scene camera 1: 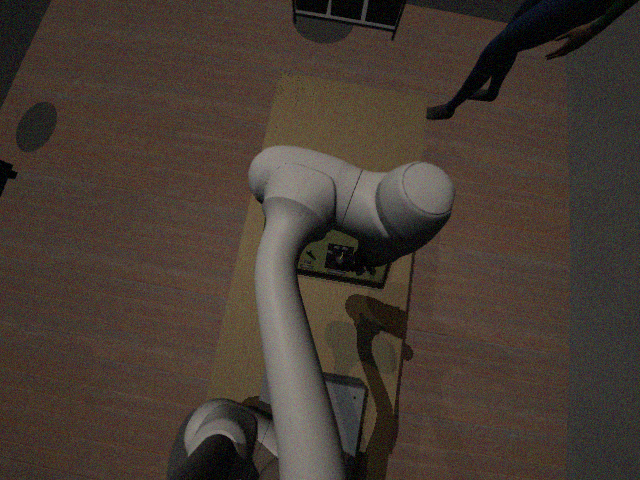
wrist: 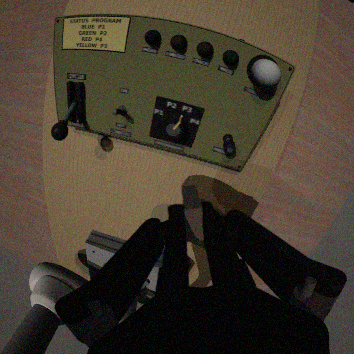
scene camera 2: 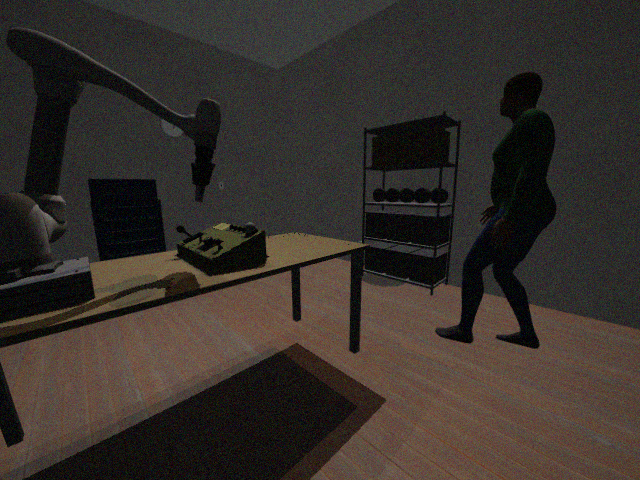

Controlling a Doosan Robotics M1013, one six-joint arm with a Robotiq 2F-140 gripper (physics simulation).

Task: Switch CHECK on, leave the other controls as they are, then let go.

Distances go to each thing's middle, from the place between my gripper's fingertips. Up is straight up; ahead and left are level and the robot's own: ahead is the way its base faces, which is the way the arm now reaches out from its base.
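Relative to the green control panel (scene camera 2: 241, 246), my gripper is 0.12 m short of it, 0.12 m to the right of it and 0.2 m above it.
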